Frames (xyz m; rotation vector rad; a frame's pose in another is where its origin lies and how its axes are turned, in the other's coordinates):
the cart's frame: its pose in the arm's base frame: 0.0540 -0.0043 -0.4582 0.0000 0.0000 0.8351
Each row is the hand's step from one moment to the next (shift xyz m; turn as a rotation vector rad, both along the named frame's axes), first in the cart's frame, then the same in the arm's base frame.
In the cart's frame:
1: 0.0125 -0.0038 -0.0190 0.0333 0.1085 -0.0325
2: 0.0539 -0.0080 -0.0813 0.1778 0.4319 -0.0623
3: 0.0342 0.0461 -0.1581 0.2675 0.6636 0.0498
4: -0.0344 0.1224 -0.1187 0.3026 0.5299 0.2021
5: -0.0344 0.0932 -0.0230 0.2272 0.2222 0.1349
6: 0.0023 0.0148 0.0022 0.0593 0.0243 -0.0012
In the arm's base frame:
1: 0.0112 0.0067 -0.0190 -0.0581 0.0975 -0.0325
2: 0.0421 0.0346 -0.0813 -0.2009 0.4217 -0.0623
3: -0.0112 0.0563 -0.1581 -0.3124 0.6437 0.0498
4: -0.1138 0.0566 -0.1187 -0.1898 0.5800 0.2021
5: -0.0922 0.0370 -0.0230 -0.0123 0.3176 0.1349
6: -0.0094 0.0116 0.0022 0.0218 0.0603 -0.0012

